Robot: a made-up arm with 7 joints. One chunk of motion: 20 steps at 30 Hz.
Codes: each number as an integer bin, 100 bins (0 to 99) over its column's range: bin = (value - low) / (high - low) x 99, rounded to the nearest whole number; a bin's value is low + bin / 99 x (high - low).
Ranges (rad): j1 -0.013..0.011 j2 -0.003..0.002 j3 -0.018..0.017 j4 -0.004..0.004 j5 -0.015..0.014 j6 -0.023..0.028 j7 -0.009..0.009
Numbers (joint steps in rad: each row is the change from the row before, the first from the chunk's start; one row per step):
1: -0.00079 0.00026 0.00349 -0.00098 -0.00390 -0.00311 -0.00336
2: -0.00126 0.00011 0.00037 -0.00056 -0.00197 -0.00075 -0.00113
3: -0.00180 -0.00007 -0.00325 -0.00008 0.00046 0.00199 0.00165
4: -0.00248 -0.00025 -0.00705 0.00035 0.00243 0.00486 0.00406
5: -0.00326 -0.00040 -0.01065 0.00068 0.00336 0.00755 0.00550
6: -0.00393 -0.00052 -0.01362 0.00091 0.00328 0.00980 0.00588
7: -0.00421 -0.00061 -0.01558 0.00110 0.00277 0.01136 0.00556
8: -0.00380 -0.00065 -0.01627 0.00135 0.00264 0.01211 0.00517
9: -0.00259 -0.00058 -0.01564 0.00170 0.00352 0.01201 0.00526
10: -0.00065 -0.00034 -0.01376 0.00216 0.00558 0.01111 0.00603
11: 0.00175 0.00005 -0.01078 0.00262 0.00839 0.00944 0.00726
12: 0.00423 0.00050 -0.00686 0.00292 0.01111 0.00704 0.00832
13: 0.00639 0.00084 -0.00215 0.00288 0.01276 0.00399 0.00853
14: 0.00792 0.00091 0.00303 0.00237 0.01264 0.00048 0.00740
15: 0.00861 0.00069 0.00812 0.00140 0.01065 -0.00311 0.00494
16: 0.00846 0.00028 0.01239 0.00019 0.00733 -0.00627 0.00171
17: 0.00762 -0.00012 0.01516 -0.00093 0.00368 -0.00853 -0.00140
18: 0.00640 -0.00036 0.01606 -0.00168 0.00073 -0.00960 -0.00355
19: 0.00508 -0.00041 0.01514 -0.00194 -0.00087 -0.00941 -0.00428
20: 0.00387 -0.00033 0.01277 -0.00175 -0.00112 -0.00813 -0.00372
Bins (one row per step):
1: 50 65 61 37 38 39 31
2: 48 62 52 43 44 43 43
3: 46 58 42 49 53 49 59
4: 43 54 31 54 60 54 72
5: 40 51 21 58 63 59 80
6: 37 49 12 61 62 64 82
7: 36 47 7 63 61 67 80
8: 38 47 5 66 60 68 78
9: 43 48 7 71 63 68 78
10: 51 53 12 76 70 66 83
11: 61 60 20 82 80 63 89
12: 71 69 32 86 89 58 95
13: 80 76 45 85 95 52 96
14: 86 77 59 79 94 46 90
15: 89 73 74 67 88 39 77
16: 89 65 86 52 76 32 59
17: 85 57 94 38 64 28 42
18: 80 52 96 29 54 26 30
19: 75 51 94 25 48 26 26
20: 70 53 87 28 47 29 29

